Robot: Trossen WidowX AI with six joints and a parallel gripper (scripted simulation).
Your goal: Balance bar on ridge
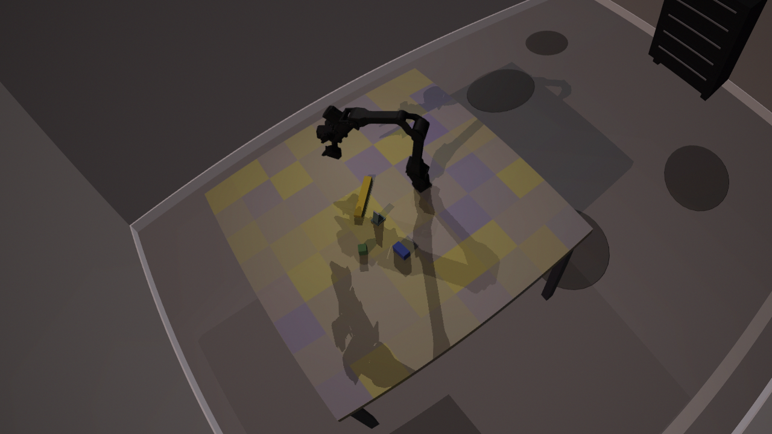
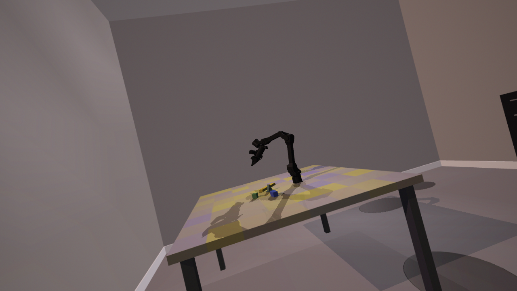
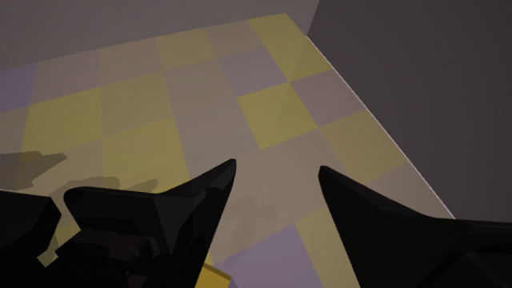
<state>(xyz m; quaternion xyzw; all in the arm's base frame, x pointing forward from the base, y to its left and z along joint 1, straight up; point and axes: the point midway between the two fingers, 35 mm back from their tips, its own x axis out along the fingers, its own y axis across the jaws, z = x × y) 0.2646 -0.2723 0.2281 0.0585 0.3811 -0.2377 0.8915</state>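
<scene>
Right now my gripper tip is 20 cm above the yellow bar, 18 cm to the right of it and 5 cm past it. Also, from my gripper tip: blue block (50 cm to the left, 19 cm below, 3 cm behind); green block (40 cm to the left, 19 cm below, 9 cm ahead).
</scene>
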